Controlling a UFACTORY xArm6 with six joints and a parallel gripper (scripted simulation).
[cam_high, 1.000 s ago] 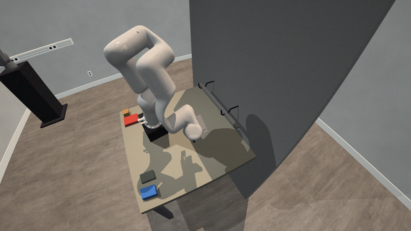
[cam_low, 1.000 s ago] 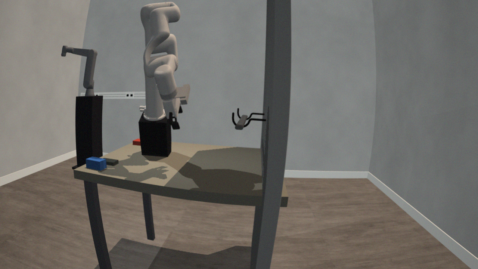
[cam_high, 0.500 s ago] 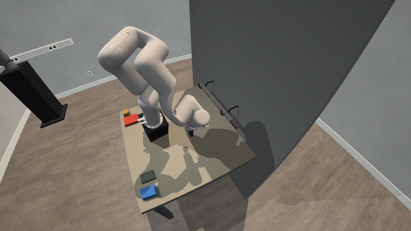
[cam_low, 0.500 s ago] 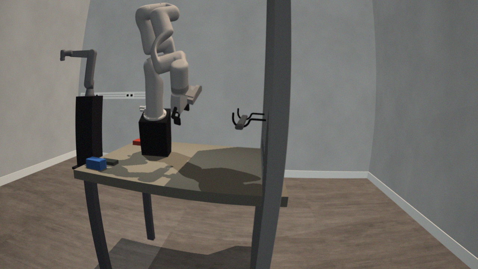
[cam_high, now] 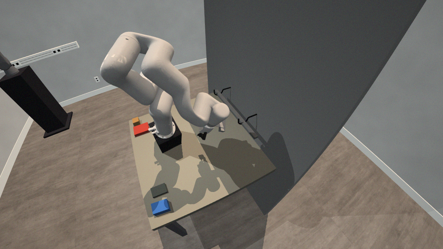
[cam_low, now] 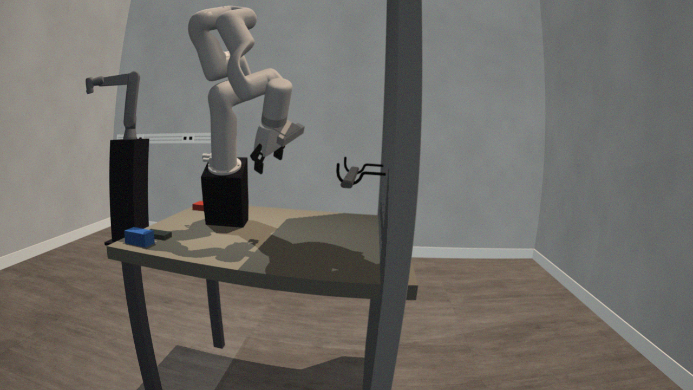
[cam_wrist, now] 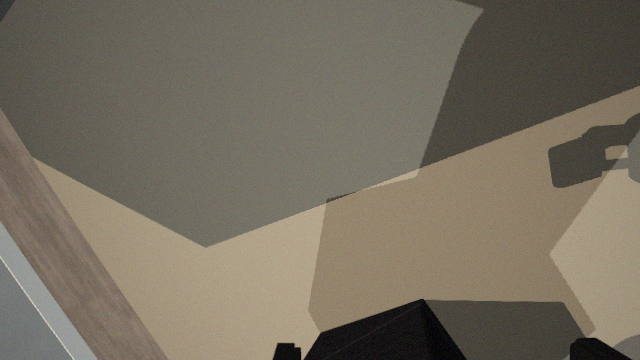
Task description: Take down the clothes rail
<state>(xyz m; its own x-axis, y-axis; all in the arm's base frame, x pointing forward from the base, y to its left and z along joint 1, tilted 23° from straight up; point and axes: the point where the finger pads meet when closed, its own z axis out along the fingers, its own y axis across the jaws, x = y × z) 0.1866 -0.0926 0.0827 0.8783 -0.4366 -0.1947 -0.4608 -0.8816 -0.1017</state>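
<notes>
The clothes rail lies 250 mm ahead of my hand, 60 mm to the left of it and 30 mm below it. Round my hand: blue block 380 mm behind, 240 mm to the right, 220 mm below; wall panel 380 mm ahead, 180 mm above, 110 mm to the left; grey pad 360 mm behind, 230 mm below, 140 mm to the right.
</notes>
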